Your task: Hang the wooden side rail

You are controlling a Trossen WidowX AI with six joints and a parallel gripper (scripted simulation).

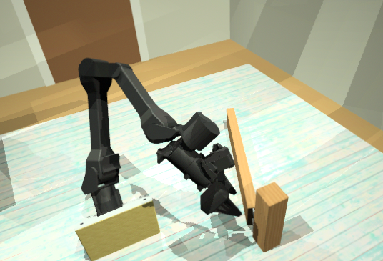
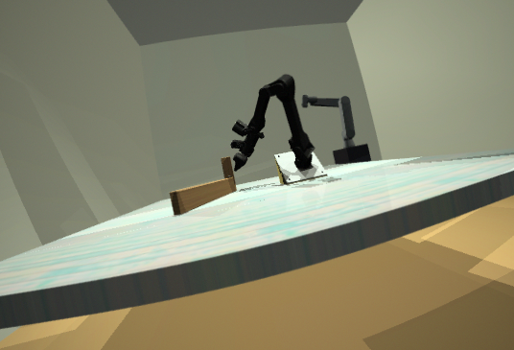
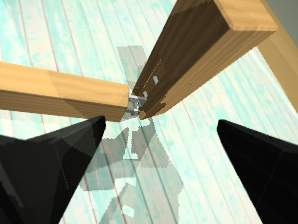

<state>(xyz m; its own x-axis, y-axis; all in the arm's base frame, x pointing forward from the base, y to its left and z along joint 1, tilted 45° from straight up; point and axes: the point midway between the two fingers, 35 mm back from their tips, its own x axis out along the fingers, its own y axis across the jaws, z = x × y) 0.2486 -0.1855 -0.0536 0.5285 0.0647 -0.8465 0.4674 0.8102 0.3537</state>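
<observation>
The headboard post lies 5 cm to the right of my gripper tip, 5 cm ahead of it and 2 cm below it.
</observation>
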